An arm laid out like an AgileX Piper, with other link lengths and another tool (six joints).
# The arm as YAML. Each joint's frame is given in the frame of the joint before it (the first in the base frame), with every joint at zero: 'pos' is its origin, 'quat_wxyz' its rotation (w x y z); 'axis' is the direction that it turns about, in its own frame. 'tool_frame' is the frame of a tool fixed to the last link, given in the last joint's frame.
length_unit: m
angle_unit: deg
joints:
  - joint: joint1
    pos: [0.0, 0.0, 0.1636]
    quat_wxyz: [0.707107, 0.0, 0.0, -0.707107]
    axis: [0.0, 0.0, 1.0]
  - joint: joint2
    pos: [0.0, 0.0, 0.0]
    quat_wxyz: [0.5, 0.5, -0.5, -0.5]
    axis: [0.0, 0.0, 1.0]
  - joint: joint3
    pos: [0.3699, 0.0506, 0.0]
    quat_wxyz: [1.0, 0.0, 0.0, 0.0]
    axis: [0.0, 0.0, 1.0]
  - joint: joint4
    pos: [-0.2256, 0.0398, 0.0]
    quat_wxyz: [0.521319, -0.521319, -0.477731, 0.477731]
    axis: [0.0, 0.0, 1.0]
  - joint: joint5
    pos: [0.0, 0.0, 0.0]
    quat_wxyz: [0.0, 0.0, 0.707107, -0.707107]
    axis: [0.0, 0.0, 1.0]
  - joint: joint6
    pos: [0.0, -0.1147, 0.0]
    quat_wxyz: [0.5, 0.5, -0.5, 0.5]
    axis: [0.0, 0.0, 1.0]
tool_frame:
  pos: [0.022, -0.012, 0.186]
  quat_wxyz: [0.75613, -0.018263, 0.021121, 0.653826]
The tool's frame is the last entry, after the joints.
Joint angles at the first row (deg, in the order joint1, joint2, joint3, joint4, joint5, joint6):
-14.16 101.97 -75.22 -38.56 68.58 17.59
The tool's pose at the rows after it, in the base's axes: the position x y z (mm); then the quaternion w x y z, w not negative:
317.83 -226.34 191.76 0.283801 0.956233 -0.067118 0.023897
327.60 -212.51 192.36 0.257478 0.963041 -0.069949 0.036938
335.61 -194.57 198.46 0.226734 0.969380 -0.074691 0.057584
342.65 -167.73 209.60 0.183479 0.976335 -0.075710 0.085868
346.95 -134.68 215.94 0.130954 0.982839 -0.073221 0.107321
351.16 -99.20 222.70 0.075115 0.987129 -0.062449 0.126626
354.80 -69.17 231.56 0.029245 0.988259 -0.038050 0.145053
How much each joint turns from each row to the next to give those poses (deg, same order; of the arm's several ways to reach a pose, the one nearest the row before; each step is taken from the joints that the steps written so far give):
0.00 0.00 -2.26 3.62 0.24 -2.00
0.00 -0.11 -1.92 3.74 0.23 -1.80
0.00 -1.24 -1.52 4.39 0.25 -1.81
0.00 -2.30 -1.27 6.05 0.36 -2.69
0.00 -1.97 -0.25 6.93 0.23 -2.73
0.00 -1.67 0.00 7.26 0.22 -3.41
0.00 -1.35 -0.05 6.17 0.19 -4.43

